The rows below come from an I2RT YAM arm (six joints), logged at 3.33 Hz.
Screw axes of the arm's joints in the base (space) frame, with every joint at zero. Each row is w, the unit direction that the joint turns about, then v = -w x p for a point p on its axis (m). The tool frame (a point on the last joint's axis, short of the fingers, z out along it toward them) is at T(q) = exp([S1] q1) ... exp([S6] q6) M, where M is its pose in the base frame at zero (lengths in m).
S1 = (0, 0, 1, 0.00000, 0.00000, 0.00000)
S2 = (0, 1, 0, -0.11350, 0.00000, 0.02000)
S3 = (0, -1, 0, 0.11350, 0.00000, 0.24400)
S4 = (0, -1, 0, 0.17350, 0.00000, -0.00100)
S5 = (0, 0, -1, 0.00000, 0.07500, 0.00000)
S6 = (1, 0, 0, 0.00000, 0.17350, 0.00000)
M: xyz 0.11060 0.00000 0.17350 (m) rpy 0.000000 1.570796 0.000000 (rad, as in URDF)
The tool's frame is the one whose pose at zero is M.
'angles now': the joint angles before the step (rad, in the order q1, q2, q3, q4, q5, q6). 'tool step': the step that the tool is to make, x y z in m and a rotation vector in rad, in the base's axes. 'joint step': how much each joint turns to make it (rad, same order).
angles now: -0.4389, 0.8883, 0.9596, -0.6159, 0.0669, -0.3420
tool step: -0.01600, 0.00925, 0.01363, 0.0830, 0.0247, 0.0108
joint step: 0.0000, -0.0287, 0.0732, -0.1617, -0.0442, 0.0484
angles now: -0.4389, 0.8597, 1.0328, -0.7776, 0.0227, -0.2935
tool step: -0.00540, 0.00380, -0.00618, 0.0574, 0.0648, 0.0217
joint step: 0.0000, -0.0020, 0.0042, -0.0893, -0.0320, 0.0065
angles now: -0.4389, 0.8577, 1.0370, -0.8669, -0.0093, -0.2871
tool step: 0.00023, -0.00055, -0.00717, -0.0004, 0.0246, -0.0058
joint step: 0.0000, -0.0011, -0.0232, 0.0000, 0.0114, -0.0045
